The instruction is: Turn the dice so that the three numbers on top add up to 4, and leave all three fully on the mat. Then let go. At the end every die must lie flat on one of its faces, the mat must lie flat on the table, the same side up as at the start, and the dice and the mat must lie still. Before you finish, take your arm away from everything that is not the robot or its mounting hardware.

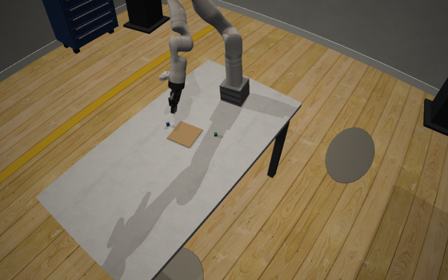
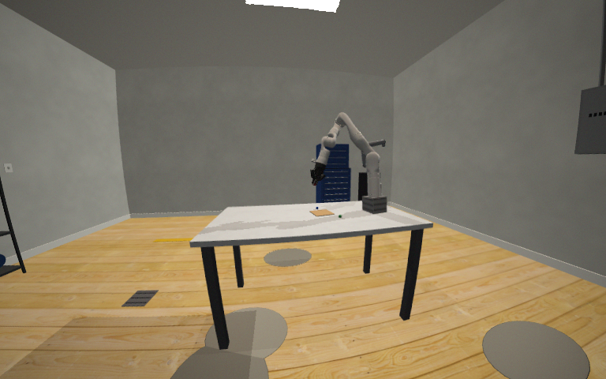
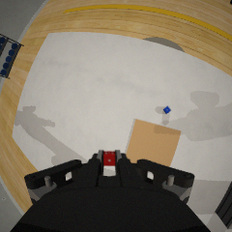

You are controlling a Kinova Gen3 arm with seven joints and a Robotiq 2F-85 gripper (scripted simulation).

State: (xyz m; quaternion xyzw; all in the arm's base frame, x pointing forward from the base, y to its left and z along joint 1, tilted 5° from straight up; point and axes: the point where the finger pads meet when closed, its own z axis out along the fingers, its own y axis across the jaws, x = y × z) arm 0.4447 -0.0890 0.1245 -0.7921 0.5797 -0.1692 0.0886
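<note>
My gripper is now 220 mm above the tan mat, 50 mm past it and 10 mm to the right of it. From my hand the other things lie so: blue die (220 mm below, 110 mm to the right, 60 mm behind); green die (220 mm below, 160 mm to the left, 120 mm behind); red die (10 mm below).
</note>
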